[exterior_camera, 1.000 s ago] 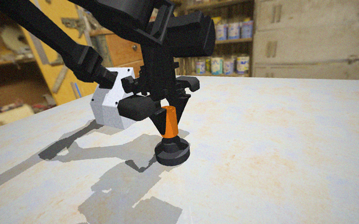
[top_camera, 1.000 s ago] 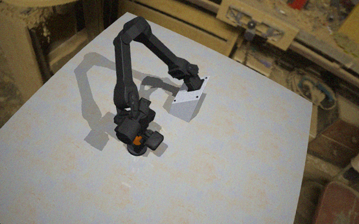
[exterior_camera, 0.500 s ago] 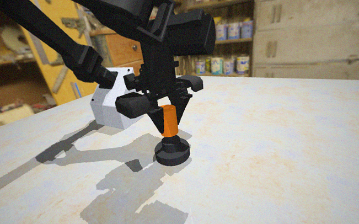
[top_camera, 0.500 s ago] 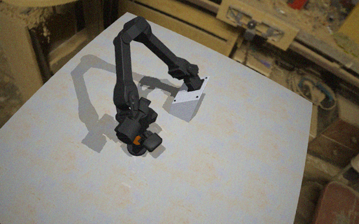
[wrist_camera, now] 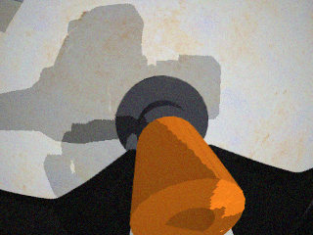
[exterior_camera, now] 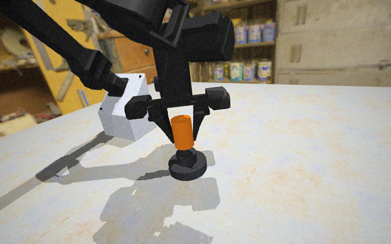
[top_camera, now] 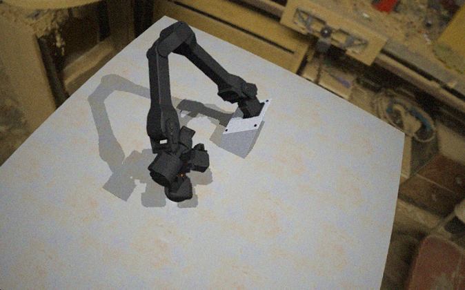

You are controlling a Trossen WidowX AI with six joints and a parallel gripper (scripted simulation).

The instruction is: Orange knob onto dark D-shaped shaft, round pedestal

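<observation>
The orange knob is 2 cm above my gripper tip. From my gripper tip the other things lie so: dark round pedestal: 4 cm below.
</observation>
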